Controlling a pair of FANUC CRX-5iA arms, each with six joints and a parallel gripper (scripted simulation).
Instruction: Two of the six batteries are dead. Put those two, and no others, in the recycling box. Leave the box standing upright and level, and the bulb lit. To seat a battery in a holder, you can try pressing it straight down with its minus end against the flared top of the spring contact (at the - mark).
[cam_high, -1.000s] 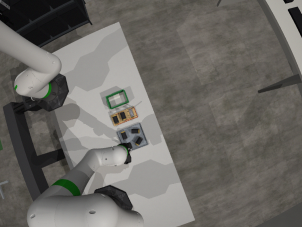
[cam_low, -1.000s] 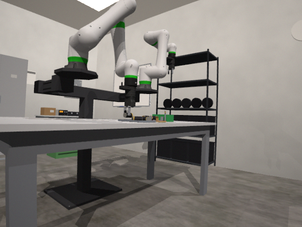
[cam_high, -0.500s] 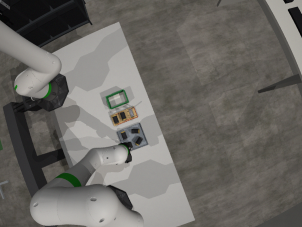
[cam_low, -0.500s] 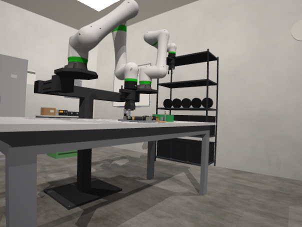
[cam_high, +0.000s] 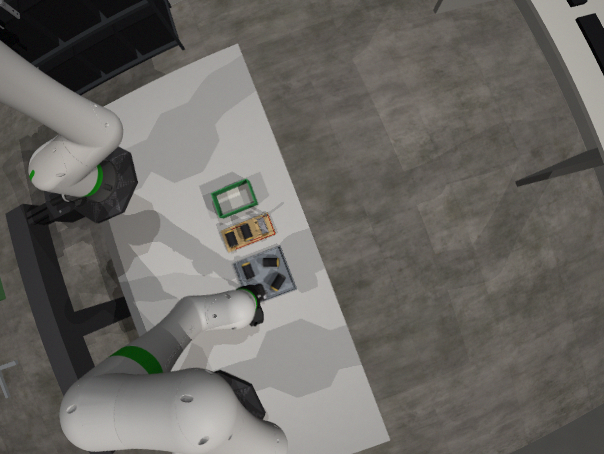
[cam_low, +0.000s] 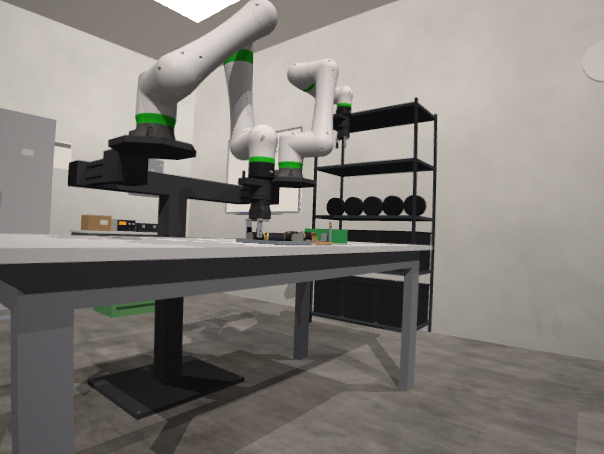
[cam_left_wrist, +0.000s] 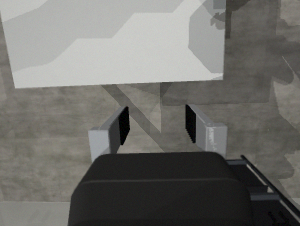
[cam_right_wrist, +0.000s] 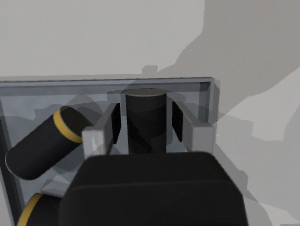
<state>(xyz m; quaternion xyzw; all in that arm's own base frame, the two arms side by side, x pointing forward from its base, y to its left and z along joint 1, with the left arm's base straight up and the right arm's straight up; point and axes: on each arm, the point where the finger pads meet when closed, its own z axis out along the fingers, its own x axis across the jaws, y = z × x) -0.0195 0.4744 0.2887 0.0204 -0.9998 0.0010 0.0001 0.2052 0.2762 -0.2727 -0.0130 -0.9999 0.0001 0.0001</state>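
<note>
My right gripper is now 50 mm to the right of the grey tray, 50 mm short of it and 30 mm above it. From my right hand the other things lie so: green recycling box (370 mm to the left, 100 mm ahead, 20 mm below).
</note>
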